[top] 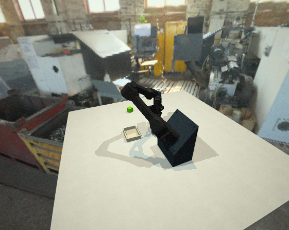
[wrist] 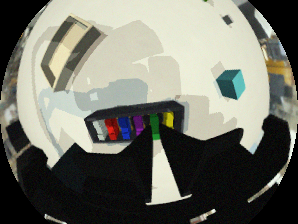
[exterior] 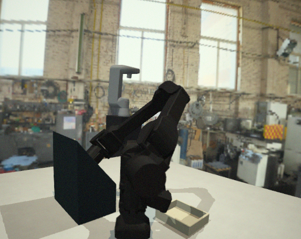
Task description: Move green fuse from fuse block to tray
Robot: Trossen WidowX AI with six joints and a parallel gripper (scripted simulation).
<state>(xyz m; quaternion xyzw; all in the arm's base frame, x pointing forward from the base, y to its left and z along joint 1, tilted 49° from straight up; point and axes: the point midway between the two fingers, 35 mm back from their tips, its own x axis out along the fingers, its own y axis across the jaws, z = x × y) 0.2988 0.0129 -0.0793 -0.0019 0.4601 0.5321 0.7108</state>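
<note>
The tray lies 2 cm behind my gripper tip, 22 cm to the left of it and 4 cm below it. From my gripper tip the other things lie so: green fuse (1 cm below).
</note>
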